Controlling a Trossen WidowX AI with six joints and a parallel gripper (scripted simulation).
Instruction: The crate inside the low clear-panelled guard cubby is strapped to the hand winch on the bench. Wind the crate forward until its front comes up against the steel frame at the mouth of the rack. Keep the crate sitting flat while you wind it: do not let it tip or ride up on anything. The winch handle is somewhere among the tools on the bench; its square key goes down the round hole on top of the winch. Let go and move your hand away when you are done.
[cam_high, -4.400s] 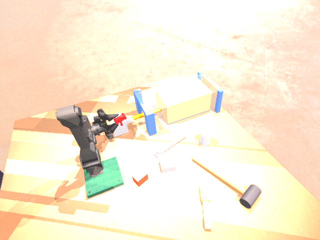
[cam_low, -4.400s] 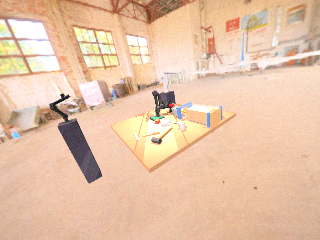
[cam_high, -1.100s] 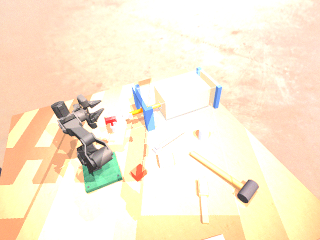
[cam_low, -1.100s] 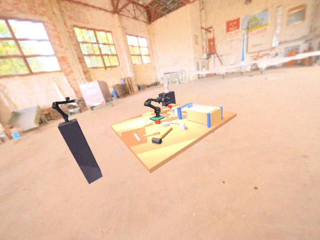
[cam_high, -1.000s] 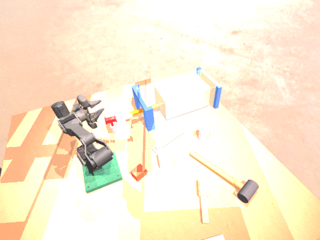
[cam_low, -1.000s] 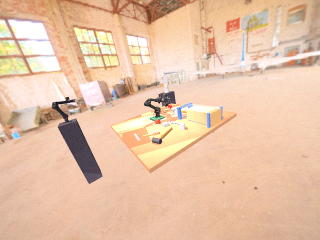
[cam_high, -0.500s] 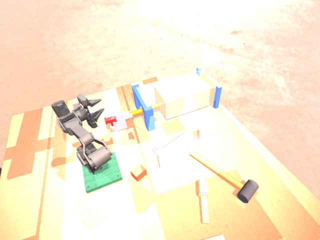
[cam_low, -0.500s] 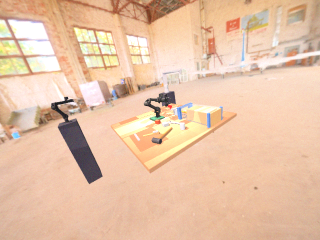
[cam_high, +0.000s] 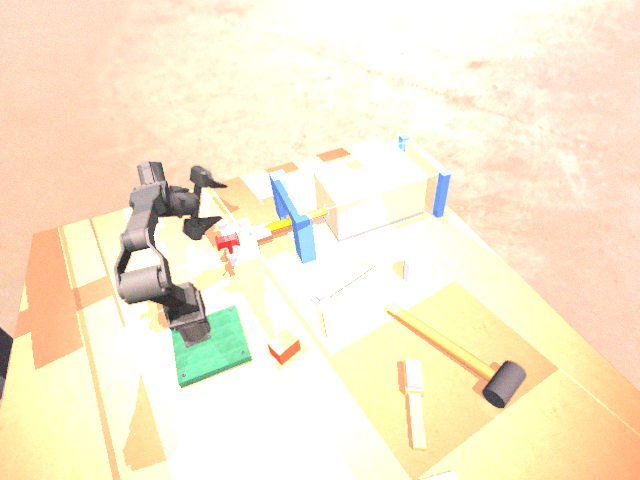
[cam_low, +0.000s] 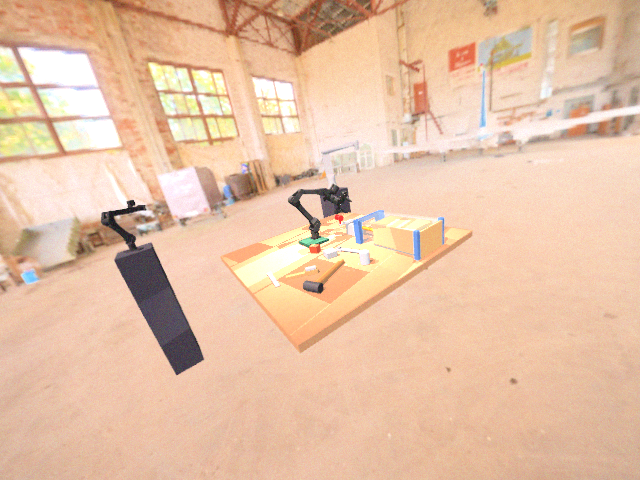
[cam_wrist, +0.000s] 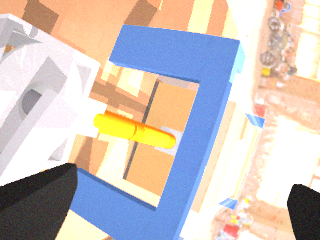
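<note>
My gripper tip is 9 cm above the white crank handle, 6 cm to the left of it and 1 cm past it. Also, from my gripper tip: blue steel frame: 17 cm ahead, 10 cm below; then hand winch: 17 cm below, 1 cm behind; then red grip: 9 cm to the right, 7 cm below, 3 cm behind.
</note>
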